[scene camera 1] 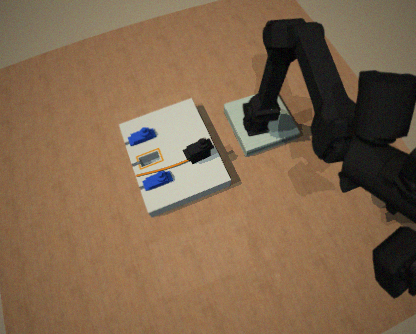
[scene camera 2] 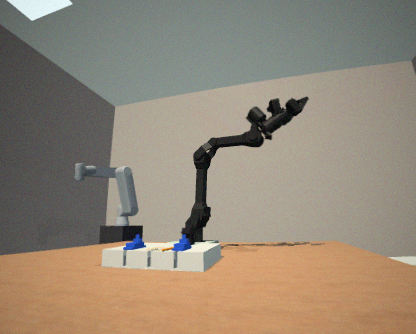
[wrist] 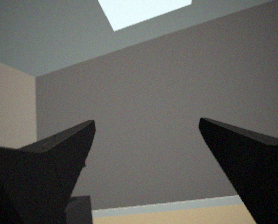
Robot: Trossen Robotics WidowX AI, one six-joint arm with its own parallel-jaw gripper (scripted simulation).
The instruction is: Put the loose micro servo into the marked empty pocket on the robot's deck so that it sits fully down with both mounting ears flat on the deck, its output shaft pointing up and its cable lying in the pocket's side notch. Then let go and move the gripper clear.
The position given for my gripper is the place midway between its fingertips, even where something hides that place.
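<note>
There is my gripper [wrist: 147, 123], open, and it holds nothing. Scene camera 1 gives me a white deck as well [scene camera 1: 177, 126].
</note>
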